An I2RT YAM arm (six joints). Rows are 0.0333 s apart.
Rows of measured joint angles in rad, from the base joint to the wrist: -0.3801 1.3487 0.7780 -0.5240 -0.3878 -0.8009; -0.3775 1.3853 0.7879 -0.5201 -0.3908 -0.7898; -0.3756 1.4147 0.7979 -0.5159 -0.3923 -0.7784; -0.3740 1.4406 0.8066 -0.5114 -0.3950 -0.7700; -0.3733 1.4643 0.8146 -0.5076 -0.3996 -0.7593; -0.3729 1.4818 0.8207 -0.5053 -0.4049 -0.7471; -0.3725 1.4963 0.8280 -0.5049 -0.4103 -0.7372; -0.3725 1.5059 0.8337 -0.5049 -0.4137 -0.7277; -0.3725 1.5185 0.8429 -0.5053 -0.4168 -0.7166; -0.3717 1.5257 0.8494 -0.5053 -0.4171 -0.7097; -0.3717 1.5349 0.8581 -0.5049 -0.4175 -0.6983; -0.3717 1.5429 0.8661 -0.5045 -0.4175 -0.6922; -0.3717 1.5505 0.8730 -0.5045 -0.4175 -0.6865; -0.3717 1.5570 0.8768 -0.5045 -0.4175 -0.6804
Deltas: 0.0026 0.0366 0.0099 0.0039 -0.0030 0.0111; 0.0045 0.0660 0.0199 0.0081 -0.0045 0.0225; 0.0061 0.0919 0.0286 0.0126 -0.0072 0.0309; 0.0068 0.1156 0.0366 0.0164 -0.0118 0.0416; 0.0072 0.1331 0.0427 0.0187 -0.0171 0.0538; 0.0076 0.1476 0.0500 0.0191 -0.0225 0.0637; 0.0076 0.1572 0.0557 0.0191 -0.0259 0.0732; 0.0076 0.1698 0.0649 0.0187 -0.0290 0.0843; 0.0084 0.1770 0.0714 0.0187 -0.0293 0.0912; 0.0084 0.1862 0.0801 0.0191 -0.0297 0.1026; 0.0084 0.1942 0.0881 0.0195 -0.0297 0.1087; 0.0084 0.2018 0.0950 0.0195 -0.0297 0.1144; 0.0084 0.2083 0.0988 0.0195 -0.0297 0.1205
